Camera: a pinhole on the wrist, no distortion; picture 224 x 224 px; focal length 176.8 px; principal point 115.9 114.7 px. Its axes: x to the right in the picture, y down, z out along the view. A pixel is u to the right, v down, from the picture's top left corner.
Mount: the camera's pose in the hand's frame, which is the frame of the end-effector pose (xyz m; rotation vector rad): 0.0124 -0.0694 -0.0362 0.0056 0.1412 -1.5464
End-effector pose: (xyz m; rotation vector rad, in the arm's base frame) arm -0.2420 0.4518 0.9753 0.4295 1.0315 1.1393
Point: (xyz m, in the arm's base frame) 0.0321 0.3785 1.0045
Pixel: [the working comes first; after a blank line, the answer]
In the camera's frame: 0.0583 -0.1021 0.2658

155 47
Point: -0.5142 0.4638 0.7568
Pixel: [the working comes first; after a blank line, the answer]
In the camera's frame: -0.0278 0.1098 -0.2952

behind the camera
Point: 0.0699 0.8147 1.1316
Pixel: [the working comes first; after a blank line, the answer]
In the camera's frame: -0.2020 0.2213 0.4545

37 201
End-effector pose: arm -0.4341 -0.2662 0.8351 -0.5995 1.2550 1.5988
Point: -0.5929 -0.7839 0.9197
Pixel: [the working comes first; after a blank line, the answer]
In the camera's frame: -0.2041 -0.1758 -0.4784

behind the camera
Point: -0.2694 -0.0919 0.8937
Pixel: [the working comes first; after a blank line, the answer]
In the camera's frame: 0.0262 -0.0812 0.2443

135 56
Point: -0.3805 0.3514 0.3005
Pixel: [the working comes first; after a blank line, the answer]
In the camera's frame: 0.1755 0.6055 0.5029

outside the picture
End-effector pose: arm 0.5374 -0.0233 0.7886 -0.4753 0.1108 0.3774
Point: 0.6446 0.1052 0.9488
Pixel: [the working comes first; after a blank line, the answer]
In the camera's frame: -0.0867 0.0793 0.2402

52 173
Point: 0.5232 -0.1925 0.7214
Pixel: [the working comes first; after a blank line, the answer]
In the camera's frame: 0.0439 -0.0602 -0.1042

behind the camera
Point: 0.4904 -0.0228 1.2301
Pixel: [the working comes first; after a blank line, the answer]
In the camera's frame: 0.0570 -0.1784 0.4198

140 40
